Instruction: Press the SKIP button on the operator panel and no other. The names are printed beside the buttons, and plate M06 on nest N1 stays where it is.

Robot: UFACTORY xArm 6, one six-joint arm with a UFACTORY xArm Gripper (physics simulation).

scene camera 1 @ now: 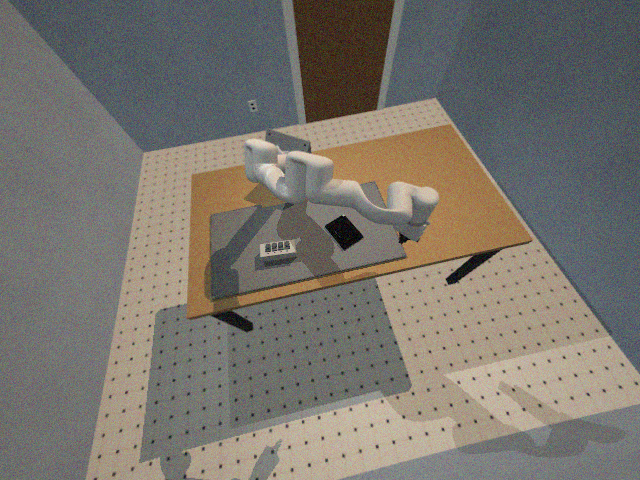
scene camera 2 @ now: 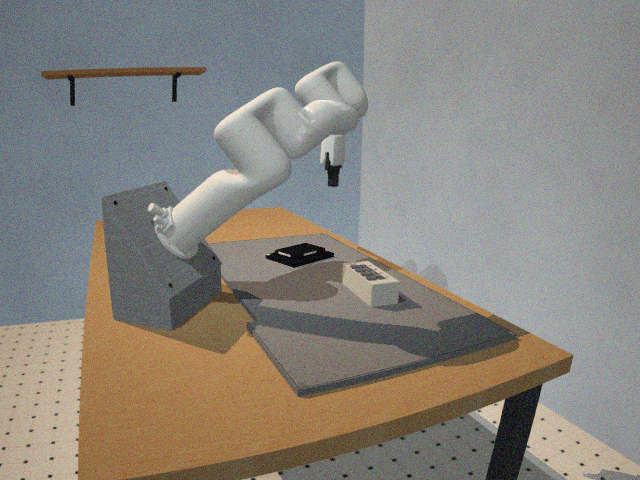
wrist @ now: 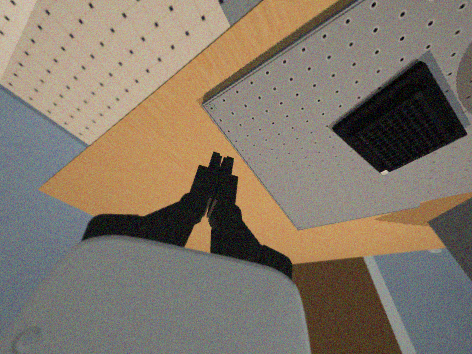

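Pixels of known places: gripper, fingertip midpoint: (scene camera 1: 402, 241) (scene camera 2: 333, 186) (wrist: 218, 167); arm's base, link origin: (scene camera 2: 175, 235).
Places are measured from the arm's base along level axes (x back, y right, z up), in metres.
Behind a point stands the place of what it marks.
Observation:
The operator panel (scene camera 1: 277, 255) {x -0.374, y 0.302, z -0.099 m} (scene camera 2: 385, 293) {x -0.305, y 0.356, z -0.119 m} is a white box with a row of several dark buttons on its top; it stands on the grey perforated board (scene camera 1: 361, 253) {x -0.583, y -0.036, z -0.147 m} (scene camera 2: 320, 356) {x -0.029, y 0.417, z -0.147 m} (wrist: 290, 190) {x -0.448, y -0.258, z -0.147 m}. The printed names are too small to read, so I cannot tell which button is SKIP. The panel does not show in the wrist view. A black plate or nest (scene camera 1: 343, 232) {x -0.449, y -0.029, z -0.124 m} (scene camera 2: 300, 253) {x -0.401, y -0.003, z -0.120 m} (wrist: 400, 120) {x -0.474, y -0.031, z -0.121 m} lies flat on the board; its M06 and N1 labels cannot be read. My gripper (scene camera 1: 402, 239) {x -0.690, y -0.140, z 0.029 m} (scene camera 2: 333, 184) {x -0.690, y -0.140, z 0.029 m} (wrist: 218, 167) {x -0.690, y -0.140, z 0.029 m} is shut and empty, high above the table beyond the board's short edge, away from the panel.
The wooden table (scene camera 1: 465, 206) {x -0.689, y -0.646, z -0.160 m} (scene camera 2: 180, 403) {x 0.226, y 0.364, z -0.160 m} (wrist: 160, 145) {x -0.750, y -0.336, z -0.160 m} extends around the board. The arm rises from a grey slanted base block (scene camera 2: 139, 258) {x 0.127, y 0.071, z -0.014 m} at the table's back edge. A wall shelf (scene camera 2: 124, 72) hangs behind the arm. The arm's links reach over the board.

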